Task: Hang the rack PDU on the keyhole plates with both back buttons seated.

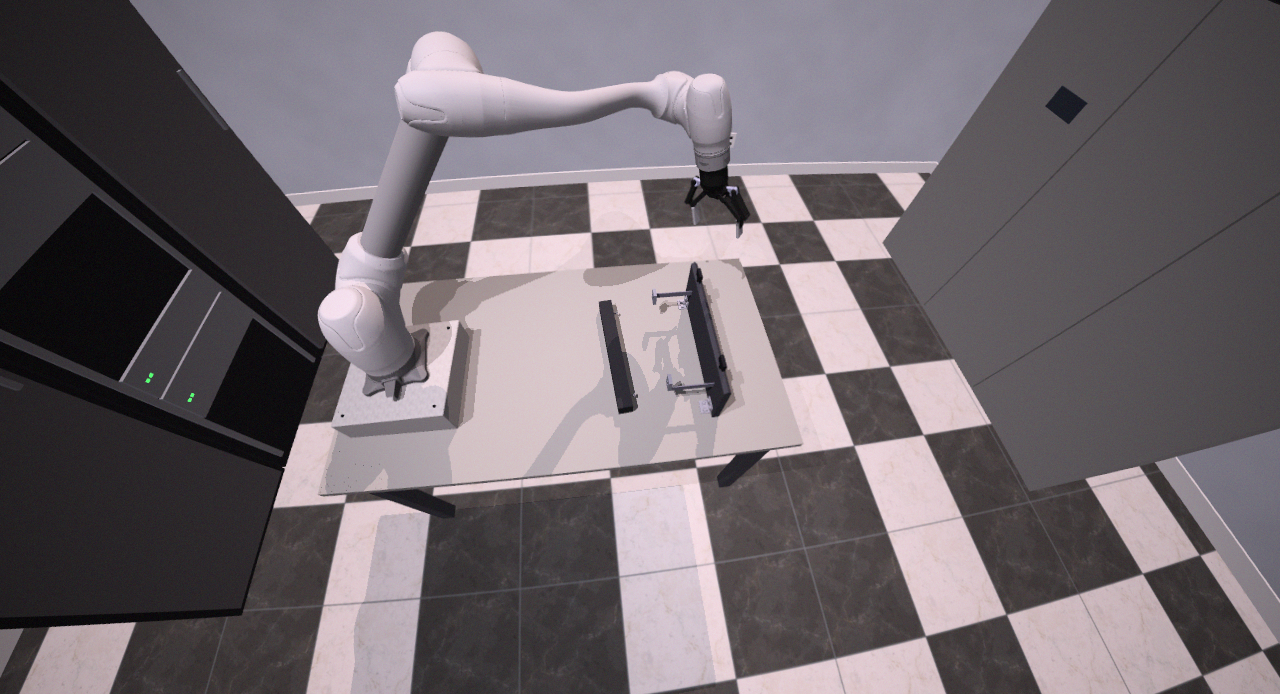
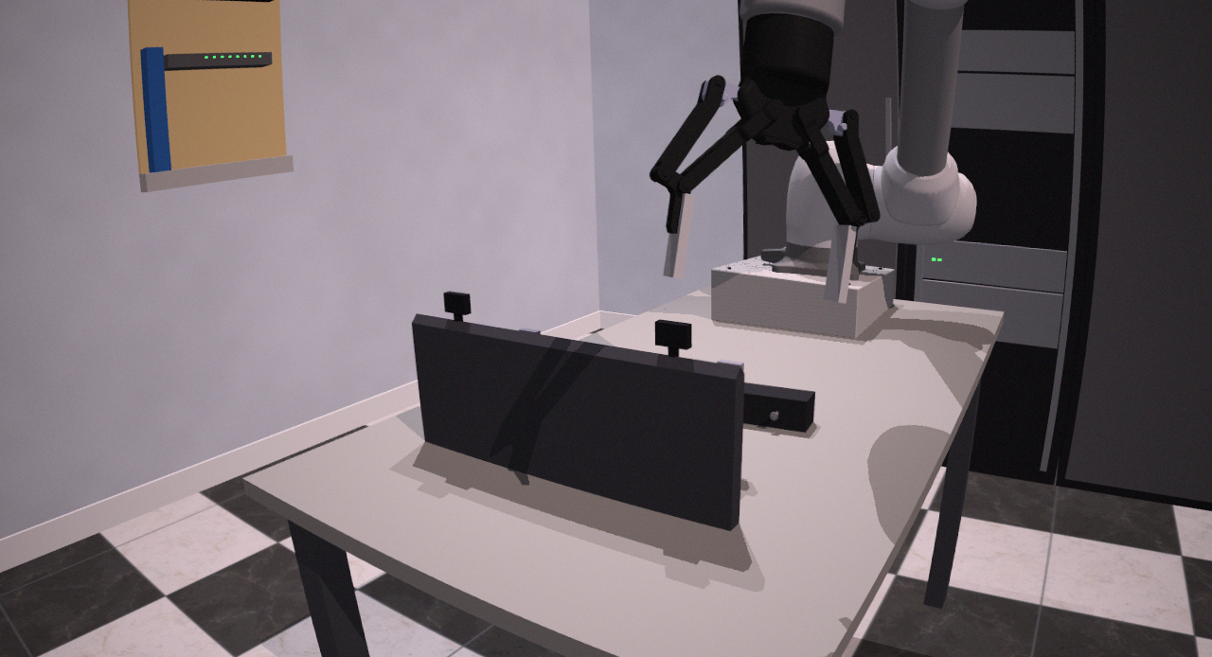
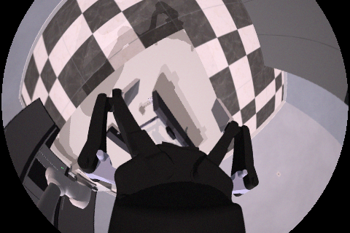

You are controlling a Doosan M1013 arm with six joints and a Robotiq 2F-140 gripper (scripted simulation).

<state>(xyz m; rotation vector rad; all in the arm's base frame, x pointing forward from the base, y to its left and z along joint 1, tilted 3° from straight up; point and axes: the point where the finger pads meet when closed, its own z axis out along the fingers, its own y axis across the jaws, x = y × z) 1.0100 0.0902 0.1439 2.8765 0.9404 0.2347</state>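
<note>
My hand is 360 mm past the rack PDU, 250 mm above it and 200 mm to the left of it. Round my hand: dark upright panel 260 mm to the right, 190 mm below, 110 mm behind.
</note>
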